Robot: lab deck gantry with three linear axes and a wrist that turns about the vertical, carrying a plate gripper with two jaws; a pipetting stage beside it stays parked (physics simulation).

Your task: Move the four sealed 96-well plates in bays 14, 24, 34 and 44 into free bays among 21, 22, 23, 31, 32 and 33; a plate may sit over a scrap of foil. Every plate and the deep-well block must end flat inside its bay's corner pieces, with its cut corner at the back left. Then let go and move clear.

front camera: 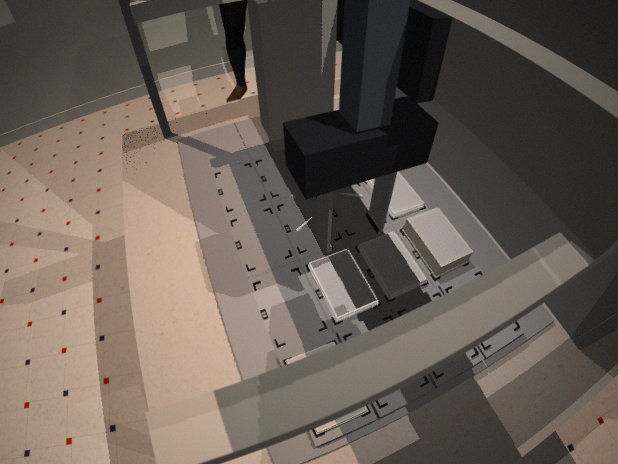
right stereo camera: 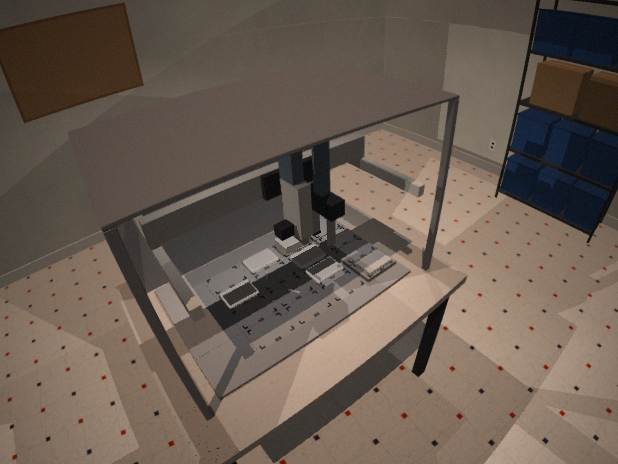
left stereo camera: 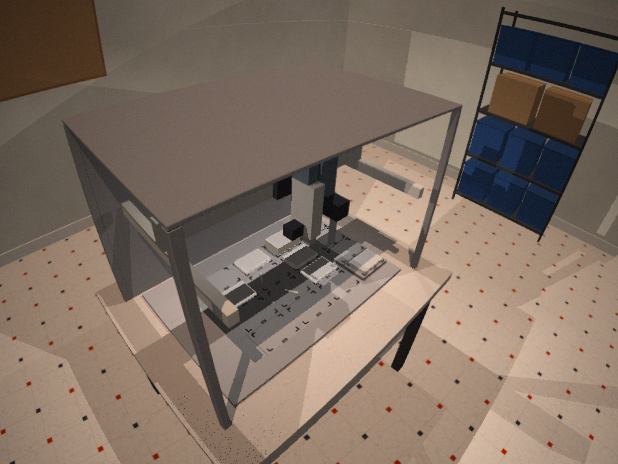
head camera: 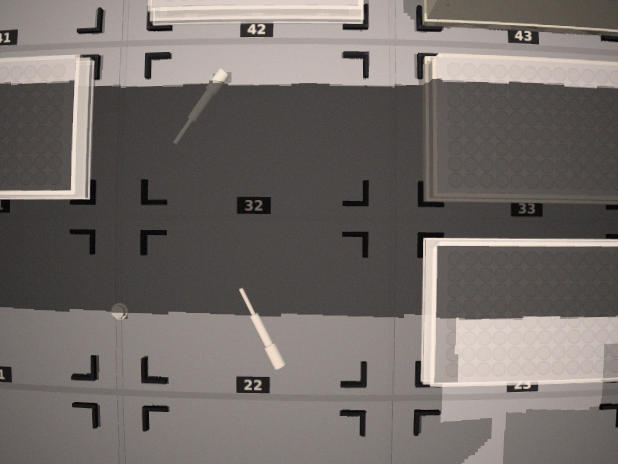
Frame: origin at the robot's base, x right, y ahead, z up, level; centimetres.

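Where they show: gripper, fingertip midpoint: [front camera: 349, 232] [right stereo camera: 323, 239] [left stereo camera: 321, 239]; robot's base, origin of the base link: [front camera: 216, 174] [right stereo camera: 261, 348] [left stereo camera: 269, 350].
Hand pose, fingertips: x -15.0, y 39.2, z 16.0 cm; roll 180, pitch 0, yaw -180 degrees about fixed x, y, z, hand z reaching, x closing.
Things, the pixels of their top centre, and the offset from my fingertips. "spot": a spot on its surface instead.
- sealed plate, middle of its top: [head camera: 538, 314] [front camera: 342, 281] [right stereo camera: 324, 268] [left stereo camera: 319, 268] dx +0.0, dy +0.0, dz -14.6 cm
- further plate, middle of its top: [front camera: 326, 385] [right stereo camera: 373, 260] [left stereo camera: 366, 259] dx +10.7, dy +16.4, dz -13.1 cm
- deep-well block, middle of its top: [front camera: 439, 235] [left stereo camera: 282, 237] [right stereo camera: 292, 237] dx -21.4, dy +0.0, dz -11.8 cm
- loose tip, surface spot: [head camera: 201, 107] spot: dx -11.8, dy -19.5, dz -15.5 cm
- small round piece, middle of its top: [head camera: 117, 312] dx +0.3, dy -24.5, dz -15.6 cm
My gripper [front camera: 358, 240] [left stereo camera: 332, 242] [right stereo camera: 328, 244] is open and empty, raised above the deck near bays 23 and 33; it does not show in the head view. One sealed plate [front camera: 345, 285] [head camera: 525, 280] [left stereo camera: 320, 270] [right stereo camera: 325, 270] lies in bay 23, another [front camera: 392, 265] [head camera: 525, 135] [left stereo camera: 300, 257] in bay 33, and a third [head camera: 35, 130] [left stereo camera: 240, 295] [right stereo camera: 239, 294] in bay 31. A further plate [left stereo camera: 367, 261] [right stereo camera: 372, 263] lies at the front right, at bay 14, mostly hidden by the beam in the front view. The deep-well block [front camera: 440, 240] [head camera: 530, 12] stands in bay 43.
Another plate [front camera: 402, 197] [head camera: 257, 11] [left stereo camera: 252, 261] lies in bay 42. One loose tip [head camera: 201, 107] lies in bay 32, another [front camera: 303, 223] [head camera: 262, 330] in bay 22. A small round piece [head camera: 119, 311] lies between bays 21 and 22. The grey pipetting column [left stereo camera: 306, 210] stands behind the deck.
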